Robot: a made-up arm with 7 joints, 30 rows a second.
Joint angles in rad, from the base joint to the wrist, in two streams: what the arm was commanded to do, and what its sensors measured. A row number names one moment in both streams.
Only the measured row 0 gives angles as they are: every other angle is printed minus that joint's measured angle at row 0.
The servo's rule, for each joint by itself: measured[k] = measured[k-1] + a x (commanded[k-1-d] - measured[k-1]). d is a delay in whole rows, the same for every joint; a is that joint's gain. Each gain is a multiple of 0.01, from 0.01 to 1. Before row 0 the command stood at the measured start. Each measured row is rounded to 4 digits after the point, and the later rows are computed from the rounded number. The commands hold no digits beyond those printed.
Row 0, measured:
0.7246 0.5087 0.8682 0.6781 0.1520 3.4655 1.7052
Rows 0 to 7, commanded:
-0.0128 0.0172 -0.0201 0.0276 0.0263 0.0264 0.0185
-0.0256 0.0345 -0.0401 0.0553 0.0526 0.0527 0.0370
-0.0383 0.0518 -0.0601 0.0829 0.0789 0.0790 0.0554
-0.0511 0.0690 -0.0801 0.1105 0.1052 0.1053 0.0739
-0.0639 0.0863 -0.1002 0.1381 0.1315 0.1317 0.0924
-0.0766 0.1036 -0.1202 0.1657 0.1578 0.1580 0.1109
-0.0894 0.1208 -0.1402 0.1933 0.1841 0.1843 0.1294
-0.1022 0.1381 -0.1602 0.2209 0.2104 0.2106 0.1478
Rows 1 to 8, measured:
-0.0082 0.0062 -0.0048 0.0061 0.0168 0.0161 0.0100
-0.0193 0.0164 -0.0133 0.0169 0.0397 0.0384 0.0246
-0.0315 0.0291 -0.0245 0.0314 0.0648 0.0632 0.0412
-0.0440 0.0435 -0.0378 0.0488 0.0907 0.0889 0.0589
-0.0567 0.0589 -0.0528 0.0684 0.1168 0.1150 0.0770
-0.0694 0.0750 -0.0690 0.0898 0.1430 0.1412 0.0953
-0.0822 0.0915 -0.0861 0.1126 0.1693 0.1675 0.1137
-0.0950 0.1083 -0.1039 0.1364 0.1956 0.1938 0.1321
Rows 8 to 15, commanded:
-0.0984 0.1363 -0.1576 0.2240 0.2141 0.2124 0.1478
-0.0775 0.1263 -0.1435 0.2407 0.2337 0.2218 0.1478
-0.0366 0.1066 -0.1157 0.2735 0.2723 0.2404 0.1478
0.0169 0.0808 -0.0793 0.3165 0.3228 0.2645 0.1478
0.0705 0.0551 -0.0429 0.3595 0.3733 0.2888 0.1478
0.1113 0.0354 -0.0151 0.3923 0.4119 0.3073 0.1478
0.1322 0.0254 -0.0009 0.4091 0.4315 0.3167 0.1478
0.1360 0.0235 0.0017 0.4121 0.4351 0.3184 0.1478
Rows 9 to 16, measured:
-0.0972 0.1184 -0.1168 0.1557 0.2074 0.2051 0.1406
-0.0846 0.1212 -0.1232 0.1744 0.2242 0.2153 0.1445
-0.0539 0.1159 -0.1214 0.1962 0.2550 0.2306 0.1463
-0.0086 0.1033 -0.1113 0.2227 0.2984 0.2513 0.1471
0.0420 0.0859 -0.0949 0.2528 0.3463 0.2742 0.1475
0.0864 0.0677 -0.0757 0.2835 0.3883 0.2944 0.1477
0.1157 0.0525 -0.0577 0.3111 0.4159 0.3080 0.1478
0.1287 0.0421 -0.0434 0.3333 0.4282 0.3143 0.1478

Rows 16 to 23, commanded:
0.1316 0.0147 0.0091 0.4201 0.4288 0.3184 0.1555
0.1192 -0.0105 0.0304 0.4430 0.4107 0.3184 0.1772
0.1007 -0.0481 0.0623 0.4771 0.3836 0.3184 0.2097
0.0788 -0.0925 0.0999 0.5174 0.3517 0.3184 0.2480
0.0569 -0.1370 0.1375 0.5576 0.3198 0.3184 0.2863
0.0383 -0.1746 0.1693 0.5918 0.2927 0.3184 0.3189
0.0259 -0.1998 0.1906 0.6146 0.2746 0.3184 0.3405
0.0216 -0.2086 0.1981 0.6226 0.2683 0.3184 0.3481
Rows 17 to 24, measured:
0.1306 0.0322 -0.0308 0.3524 0.4286 0.3168 0.1520
0.1233 0.0168 -0.0161 0.3723 0.4171 0.3178 0.1656
0.1088 -0.0066 0.0027 0.3954 0.3957 0.3182 0.1894
0.0896 -0.0375 0.0260 0.4222 0.3675 0.3183 0.2210
0.0687 -0.0733 0.0528 0.4520 0.3370 0.3184 0.2563
0.0492 -0.1098 0.0808 0.4828 0.3086 0.3184 0.2901
0.0343 -0.1422 0.1072 0.5118 0.2868 0.3184 0.3173
0.0262 -0.1661 0.1290 0.5362 0.2750 0.3184 0.3339

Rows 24 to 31, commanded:
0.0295 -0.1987 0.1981 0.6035 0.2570 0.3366 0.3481
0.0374 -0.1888 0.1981 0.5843 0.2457 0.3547 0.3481
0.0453 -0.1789 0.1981 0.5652 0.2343 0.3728 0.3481
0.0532 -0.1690 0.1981 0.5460 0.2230 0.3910 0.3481
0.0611 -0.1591 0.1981 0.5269 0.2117 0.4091 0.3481
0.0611 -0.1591 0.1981 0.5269 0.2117 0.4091 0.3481
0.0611 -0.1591 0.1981 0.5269 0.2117 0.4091 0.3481
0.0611 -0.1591 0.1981 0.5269 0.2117 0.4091 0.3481
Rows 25 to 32, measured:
0.0283 -0.1778 0.1456 0.5510 0.2635 0.3295 0.3416
0.0341 -0.1818 0.1582 0.5583 0.2521 0.3449 0.3451
0.0413 -0.1808 0.1678 0.5598 0.2407 0.3619 0.3467
0.0489 -0.1766 0.1751 0.5568 0.2294 0.3797 0.3475
0.0567 -0.1703 0.1806 0.5502 0.2181 0.3976 0.3478
0.0595 -0.1663 0.1848 0.5451 0.2140 0.4046 0.3480
0.0605 -0.1637 0.1880 0.5411 0.2125 0.4073 0.3481
0.0609 -0.1620 0.1904 0.5380 0.2120 0.4084 0.3481

